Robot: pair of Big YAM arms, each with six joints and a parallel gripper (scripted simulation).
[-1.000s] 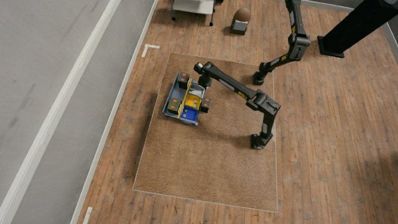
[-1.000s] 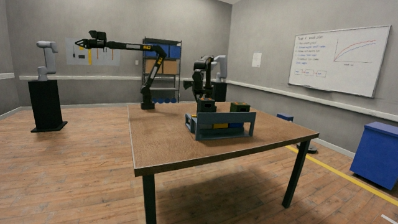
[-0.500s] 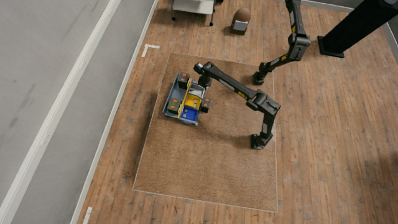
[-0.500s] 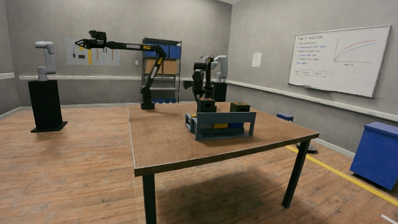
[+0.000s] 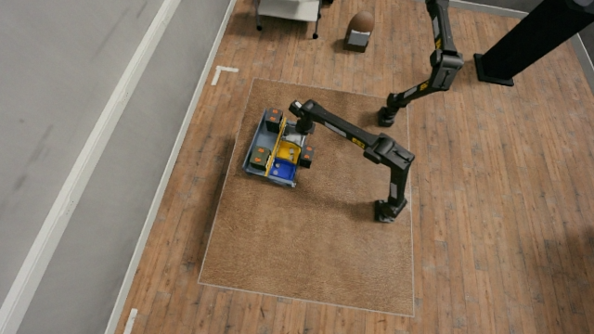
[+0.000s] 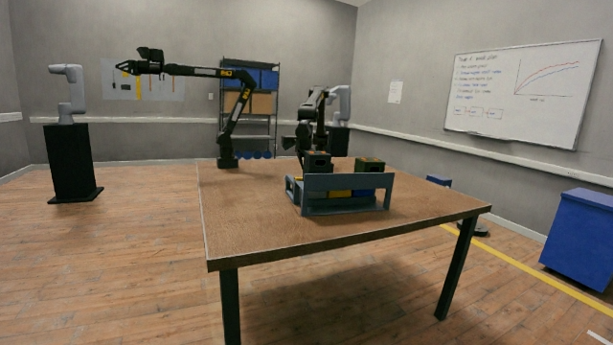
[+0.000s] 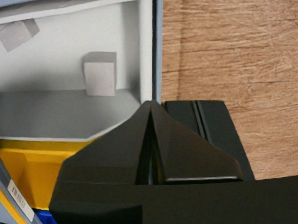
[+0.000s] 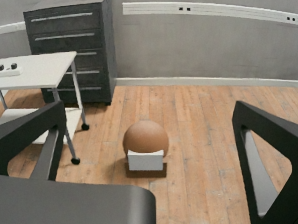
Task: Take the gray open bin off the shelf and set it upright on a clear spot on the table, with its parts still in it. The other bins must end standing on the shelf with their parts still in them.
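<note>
My left hand is 8 cm short of the gray open bin, 7 cm above it and 1 cm to the left of it. From my left hand the other things lie so: blue-gray shelf: 13 cm ahead, 10 cm to the left, 5 cm below; yellow bin: 10 cm to the left, 10 cm ahead, 7 cm below; blue bin: 21 cm to the left, 11 cm ahead, 7 cm below.
</note>
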